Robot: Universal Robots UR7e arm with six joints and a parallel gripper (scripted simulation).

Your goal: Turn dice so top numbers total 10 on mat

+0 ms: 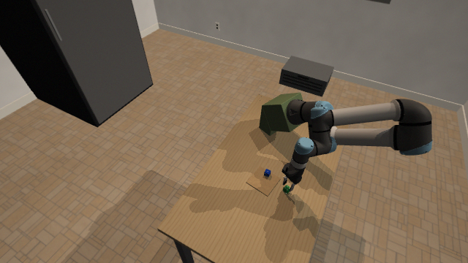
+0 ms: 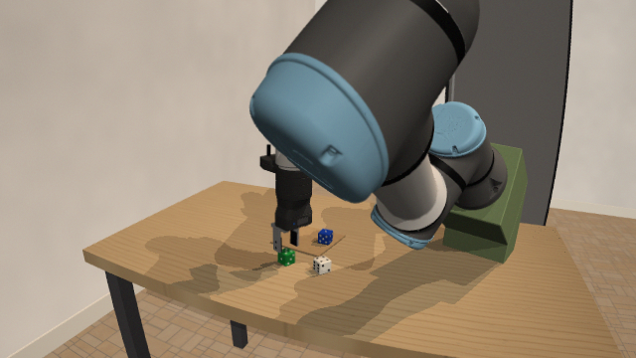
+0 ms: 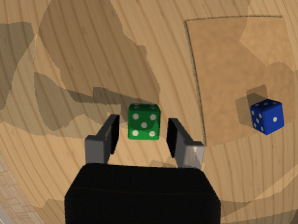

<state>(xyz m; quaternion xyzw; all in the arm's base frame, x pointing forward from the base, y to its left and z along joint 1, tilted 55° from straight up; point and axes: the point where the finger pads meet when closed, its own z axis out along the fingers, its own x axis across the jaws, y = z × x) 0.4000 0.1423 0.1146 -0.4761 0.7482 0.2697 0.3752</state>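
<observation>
The green die lies 4 cm below my hand. Also, from my hand: tan mat 13 cm to the right, 5 cm below, 2 cm ahead; then blue die 14 cm to the right, 4 cm below, 3 cm behind; then white die 9 cm behind, 4 cm below, 1 cm to the right.
</observation>
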